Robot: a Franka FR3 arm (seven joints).
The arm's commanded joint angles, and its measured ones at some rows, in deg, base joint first. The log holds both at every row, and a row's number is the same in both.
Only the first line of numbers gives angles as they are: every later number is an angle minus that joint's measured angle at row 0.
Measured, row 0: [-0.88, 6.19, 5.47, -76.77, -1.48, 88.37, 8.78]
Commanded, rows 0 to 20: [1.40, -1.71, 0.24, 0.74, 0.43, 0.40, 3.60]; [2.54, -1.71, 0.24, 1.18, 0.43, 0.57, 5.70]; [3.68, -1.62, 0.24, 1.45, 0.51, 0.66, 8.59]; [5.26, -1.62, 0.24, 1.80, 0.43, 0.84, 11.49]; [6.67, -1.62, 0.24, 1.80, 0.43, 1.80, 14.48]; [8.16, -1.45, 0.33, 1.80, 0.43, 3.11, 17.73]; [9.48, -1.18, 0.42, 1.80, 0.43, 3.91, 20.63]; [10.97, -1.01, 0.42, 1.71, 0.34, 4.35, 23.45]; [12.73, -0.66, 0.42, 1.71, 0.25, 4.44, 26.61]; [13.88, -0.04, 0.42, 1.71, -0.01, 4.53, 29.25]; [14.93, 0.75, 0.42, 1.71, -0.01, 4.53, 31.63]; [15.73, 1.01, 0.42, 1.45, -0.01, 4.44, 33.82]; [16.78, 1.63, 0.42, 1.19, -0.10, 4.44, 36.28]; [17.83, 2.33, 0.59, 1.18, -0.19, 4.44, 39.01]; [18.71, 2.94, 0.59, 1.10, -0.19, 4.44, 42.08]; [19.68, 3.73, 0.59, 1.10, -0.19, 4.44, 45.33]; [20.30, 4.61, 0.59, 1.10, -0.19, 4.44, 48.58]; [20.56, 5.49, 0.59, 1.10, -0.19, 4.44, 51.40]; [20.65, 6.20, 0.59, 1.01, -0.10, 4.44, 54.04]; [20.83, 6.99, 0.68, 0.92, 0.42, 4.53, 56.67]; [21.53, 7.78, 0.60, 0.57, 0.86, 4.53, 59.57]
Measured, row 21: [20.72, 5.68, 0.73, 1.13, 0.10, 3.38, 51.51]
